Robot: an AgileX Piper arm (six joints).
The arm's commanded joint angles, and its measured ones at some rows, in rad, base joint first. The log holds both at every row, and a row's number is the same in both.
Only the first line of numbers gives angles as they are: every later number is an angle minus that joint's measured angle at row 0.
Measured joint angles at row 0:
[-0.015, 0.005, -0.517, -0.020, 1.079, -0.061]
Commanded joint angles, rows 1 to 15:
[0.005, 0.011, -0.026, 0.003, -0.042, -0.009]
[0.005, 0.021, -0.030, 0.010, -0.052, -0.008]
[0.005, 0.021, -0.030, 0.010, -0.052, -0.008]
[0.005, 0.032, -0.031, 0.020, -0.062, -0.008]
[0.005, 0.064, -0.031, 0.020, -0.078, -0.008]
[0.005, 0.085, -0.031, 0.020, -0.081, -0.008]
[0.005, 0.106, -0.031, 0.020, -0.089, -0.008]
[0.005, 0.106, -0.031, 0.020, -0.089, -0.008]
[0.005, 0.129, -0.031, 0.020, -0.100, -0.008]
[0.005, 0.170, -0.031, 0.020, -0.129, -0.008]
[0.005, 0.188, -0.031, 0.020, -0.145, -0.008]
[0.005, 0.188, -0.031, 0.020, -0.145, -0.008]
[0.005, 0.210, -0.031, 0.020, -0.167, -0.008]
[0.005, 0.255, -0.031, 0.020, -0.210, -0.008]
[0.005, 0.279, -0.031, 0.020, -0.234, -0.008]
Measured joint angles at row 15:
[0.000, 0.227, -0.026, 0.020, -0.161, 0.000]
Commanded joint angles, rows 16 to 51:
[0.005, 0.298, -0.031, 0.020, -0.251, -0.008]
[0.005, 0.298, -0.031, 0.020, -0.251, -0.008]
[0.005, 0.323, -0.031, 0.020, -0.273, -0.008]
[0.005, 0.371, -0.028, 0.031, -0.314, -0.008]
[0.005, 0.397, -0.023, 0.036, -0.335, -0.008]
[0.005, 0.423, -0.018, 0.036, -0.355, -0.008]
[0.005, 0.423, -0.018, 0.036, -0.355, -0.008]
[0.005, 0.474, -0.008, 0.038, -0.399, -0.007]
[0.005, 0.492, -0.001, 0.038, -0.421, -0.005]
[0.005, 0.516, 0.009, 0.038, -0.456, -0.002]
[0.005, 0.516, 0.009, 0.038, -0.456, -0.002]
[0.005, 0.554, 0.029, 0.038, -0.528, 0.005]
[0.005, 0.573, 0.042, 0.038, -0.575, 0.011]
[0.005, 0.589, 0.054, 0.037, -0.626, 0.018]
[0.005, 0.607, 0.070, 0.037, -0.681, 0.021]
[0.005, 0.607, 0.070, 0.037, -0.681, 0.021]
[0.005, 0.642, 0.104, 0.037, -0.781, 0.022]
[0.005, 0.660, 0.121, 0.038, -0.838, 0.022]
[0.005, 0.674, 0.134, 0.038, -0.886, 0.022]
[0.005, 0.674, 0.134, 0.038, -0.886, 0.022]
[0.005, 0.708, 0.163, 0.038, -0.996, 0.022]
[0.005, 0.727, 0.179, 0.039, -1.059, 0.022]
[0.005, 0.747, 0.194, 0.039, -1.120, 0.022]
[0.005, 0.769, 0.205, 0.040, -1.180, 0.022]
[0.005, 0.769, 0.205, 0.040, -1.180, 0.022]
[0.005, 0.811, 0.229, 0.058, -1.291, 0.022]
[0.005, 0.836, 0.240, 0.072, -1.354, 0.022]
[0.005, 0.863, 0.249, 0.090, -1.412, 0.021]
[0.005, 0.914, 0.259, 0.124, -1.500, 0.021]
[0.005, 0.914, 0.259, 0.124, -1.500, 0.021]
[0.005, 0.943, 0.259, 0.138, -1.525, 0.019]
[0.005, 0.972, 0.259, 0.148, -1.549, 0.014]
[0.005, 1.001, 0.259, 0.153, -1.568, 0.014]
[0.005, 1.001, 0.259, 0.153, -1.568, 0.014]
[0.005, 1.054, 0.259, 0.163, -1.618, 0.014]
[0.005, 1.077, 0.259, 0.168, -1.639, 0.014]
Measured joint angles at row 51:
[0.000, 1.019, 0.256, 0.148, -1.555, 0.019]
